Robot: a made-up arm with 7 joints.
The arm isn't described. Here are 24 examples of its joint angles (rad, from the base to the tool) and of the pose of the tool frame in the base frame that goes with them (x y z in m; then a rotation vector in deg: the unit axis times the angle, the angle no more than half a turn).
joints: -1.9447 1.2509 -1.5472 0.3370 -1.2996 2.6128 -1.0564
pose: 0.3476 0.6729 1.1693 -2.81 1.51 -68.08
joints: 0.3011 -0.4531 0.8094 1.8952 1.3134 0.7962 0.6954
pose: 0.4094 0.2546 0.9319 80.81 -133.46 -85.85
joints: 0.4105 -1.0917 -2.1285 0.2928 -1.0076 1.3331 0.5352
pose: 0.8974 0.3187 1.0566 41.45 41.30 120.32
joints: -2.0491 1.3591 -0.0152 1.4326 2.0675 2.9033 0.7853
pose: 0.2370 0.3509 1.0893 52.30 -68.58 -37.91
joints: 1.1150 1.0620 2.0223 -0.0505 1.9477 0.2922 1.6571
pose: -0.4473 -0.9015 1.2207 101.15 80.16 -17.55
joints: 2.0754 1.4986 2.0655 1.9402 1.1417 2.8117 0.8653
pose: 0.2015 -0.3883 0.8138 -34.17 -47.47 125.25
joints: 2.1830 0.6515 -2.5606 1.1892 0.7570 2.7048 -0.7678
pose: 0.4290 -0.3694 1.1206 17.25 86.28 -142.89
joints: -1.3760 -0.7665 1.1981 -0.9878 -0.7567 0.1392 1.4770
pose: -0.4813 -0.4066 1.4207 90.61 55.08 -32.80
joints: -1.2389 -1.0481 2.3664 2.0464 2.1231 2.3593 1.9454
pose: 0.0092 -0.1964 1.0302 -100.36 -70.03 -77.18
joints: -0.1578 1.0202 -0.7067 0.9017 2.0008 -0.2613 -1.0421
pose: -0.4089 -0.2201 1.6235 -50.39 -50.13 -74.97
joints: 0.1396 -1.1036 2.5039 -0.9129 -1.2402 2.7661 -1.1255
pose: 0.5145 -0.2413 0.8657 1.24 -101.74 140.15
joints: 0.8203 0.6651 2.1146 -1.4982 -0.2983 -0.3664 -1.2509
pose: 0.2953 -0.3484 1.4316 17.82 -38.94 -6.66
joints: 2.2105 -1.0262 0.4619 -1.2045 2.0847 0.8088 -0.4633
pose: -0.1858 0.5921 1.5125 29.71 -14.12 122.21
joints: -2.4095 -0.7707 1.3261 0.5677 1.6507 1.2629 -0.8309
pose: -0.2788 -0.5940 1.2253 45.86 37.33 -94.14
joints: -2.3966 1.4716 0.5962 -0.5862 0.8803 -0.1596 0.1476
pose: 0.6471 0.8771 0.7945 98.82 2.35 105.34
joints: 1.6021 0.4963 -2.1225 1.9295 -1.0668 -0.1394 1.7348
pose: 0.6368 -0.5123 1.1407 -5.90 -120.84 41.74
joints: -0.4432 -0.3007 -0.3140 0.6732 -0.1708 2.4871 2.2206
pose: 0.1059 -0.2051 1.5662 2.30 15.13 -23.23
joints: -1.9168 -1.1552 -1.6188 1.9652 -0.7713 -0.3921 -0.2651
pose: -0.6933 -0.1521 1.0783 -75.76 -53.36 -143.04
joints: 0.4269 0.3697 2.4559 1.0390 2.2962 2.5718 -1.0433
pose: -0.3936 -0.2341 1.1457 -103.91 24.95 42.33
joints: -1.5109 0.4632 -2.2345 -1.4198 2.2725 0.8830 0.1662
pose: 0.1512 0.1448 1.6688 66.14 -61.29 122.85
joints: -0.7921 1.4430 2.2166 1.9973 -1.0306 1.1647 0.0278
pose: -0.3431 0.6531 0.4902 84.28 98.76 74.83
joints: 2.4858 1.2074 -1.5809 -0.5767 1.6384 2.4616 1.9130
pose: 0.7157 -0.3238 1.0541 104.14 -89.15 94.41
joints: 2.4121 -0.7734 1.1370 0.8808 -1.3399 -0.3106 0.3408
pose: -0.6554 0.3762 1.4641 -107.89 -87.92 -32.11
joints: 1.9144 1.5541 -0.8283 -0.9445 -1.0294 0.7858 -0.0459
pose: -0.0894 -0.6951 0.5892 69.97 128.56 -41.34
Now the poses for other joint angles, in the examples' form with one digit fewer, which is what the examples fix.
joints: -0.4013 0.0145 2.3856 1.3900 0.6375 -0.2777 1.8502
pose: -0.228 0.453 1.356 131.2 -76.2 -0.9
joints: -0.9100 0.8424 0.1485 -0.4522 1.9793 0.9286 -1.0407
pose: -0.499 0.555 1.518 -27.4 -100.6 -76.2
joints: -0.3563 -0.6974 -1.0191 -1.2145 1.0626 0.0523 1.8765
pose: 0.400 0.135 1.603 -30.6 95.4 -45.0
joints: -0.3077 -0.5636 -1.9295 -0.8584 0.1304 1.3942 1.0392
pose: 0.427 0.178 1.302 -61.2 -24.1 -133.7
